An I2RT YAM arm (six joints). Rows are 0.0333 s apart.
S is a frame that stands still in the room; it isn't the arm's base.
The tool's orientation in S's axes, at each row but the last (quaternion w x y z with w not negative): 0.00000, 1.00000, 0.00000, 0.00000; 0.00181, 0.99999, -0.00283, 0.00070; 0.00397, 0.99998, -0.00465, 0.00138; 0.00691, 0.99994, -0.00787, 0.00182; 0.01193, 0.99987, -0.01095, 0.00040; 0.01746, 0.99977, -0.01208, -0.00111
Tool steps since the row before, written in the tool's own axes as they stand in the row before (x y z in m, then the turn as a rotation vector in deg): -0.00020, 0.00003, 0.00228, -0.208, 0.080, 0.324; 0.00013, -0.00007, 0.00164, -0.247, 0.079, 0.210; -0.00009, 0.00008, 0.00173, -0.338, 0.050, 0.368; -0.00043, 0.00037, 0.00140, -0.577, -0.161, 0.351; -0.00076, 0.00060, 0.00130, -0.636, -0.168, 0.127; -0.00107, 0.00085, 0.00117, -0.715, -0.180, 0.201
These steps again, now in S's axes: -0.00020, -0.00003, -0.00228, -0.208, -0.080, -0.324; 0.00013, 0.00006, -0.00164, -0.247, -0.078, -0.210; -0.00009, -0.00009, -0.00173, -0.337, -0.050, -0.369; -0.00043, -0.00038, -0.00140, -0.573, 0.165, -0.355; -0.00077, -0.00061, -0.00129, -0.632, 0.179, -0.132; -0.00109, -0.00086, -0.00114, -0.711, 0.190, -0.206
